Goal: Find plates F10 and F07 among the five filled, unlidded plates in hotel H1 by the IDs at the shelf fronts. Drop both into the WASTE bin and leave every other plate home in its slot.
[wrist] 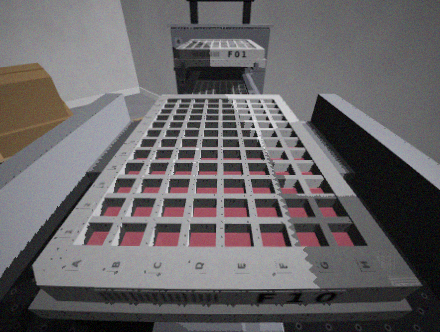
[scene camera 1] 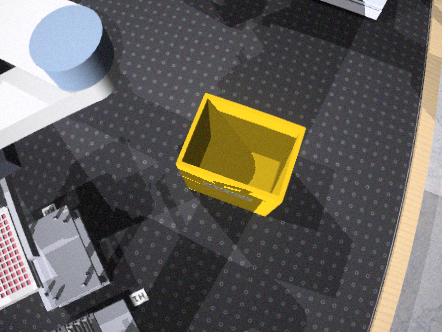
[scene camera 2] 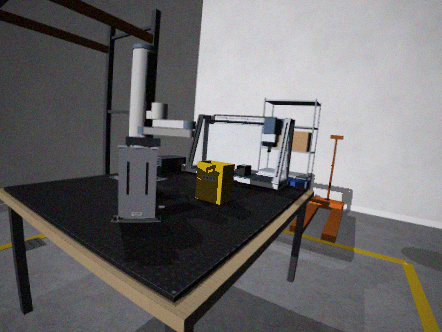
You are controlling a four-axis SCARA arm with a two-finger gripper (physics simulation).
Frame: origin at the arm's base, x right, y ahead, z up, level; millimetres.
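Seen in the pictures: gripper, fingertip midpoint: (wrist: 220, 111) (scene camera 1: 2, 274).
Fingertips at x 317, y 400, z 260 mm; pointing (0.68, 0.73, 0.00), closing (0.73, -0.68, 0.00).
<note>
A point is followed by its place in that frame.
Plate F10 (wrist: 225, 255) @(z 258, x 264, y 341 mm) has pink-filled wells and its ID on its front edge. My gripper (wrist: 220, 111) @(z 260, x 317, y 400 mm) is shut on it, with a finger along each long side. Part of this pink-welled plate (scene camera 1: 15, 277) @(z 257, x 313, y 419 mm) shows at the left edge in scene camera 1. In the wrist view, hotel H1 (wrist: 222, 33) @(z 285, x 474, y 566 mm) stands behind, with plate F01 (wrist: 220, 52) @(z 276, x 386, y 475 mm) on an upper shelf; the slots below are dark and their IDs cannot be read. The yellow WASTE bin (scene camera 1: 255, 112) @(z 213, x -29, y 649 mm) (scene camera 2: 214, 182) @(z 121, x 85, y 681 mm) stands upright and open-topped; no plate shows inside. Plate F07 cannot be made out.
A grey nest with corner posts (scene camera 1: 62, 250) @(z 73, x 282, y 391 mm) is beside the held plate in scene camera 1. The H1 label (scene camera 1: 139, 297) @(z 13, x 318, y 548 mm) is near the bottom. The arm's blue-capped joint (scene camera 1: 70, 47) @(z 422, x 49, y 465 mm) is upper left. A gantry frame (scene camera 2: 240, 119) @(z 488, x -623, y 435 mm) stands behind the bin.
</note>
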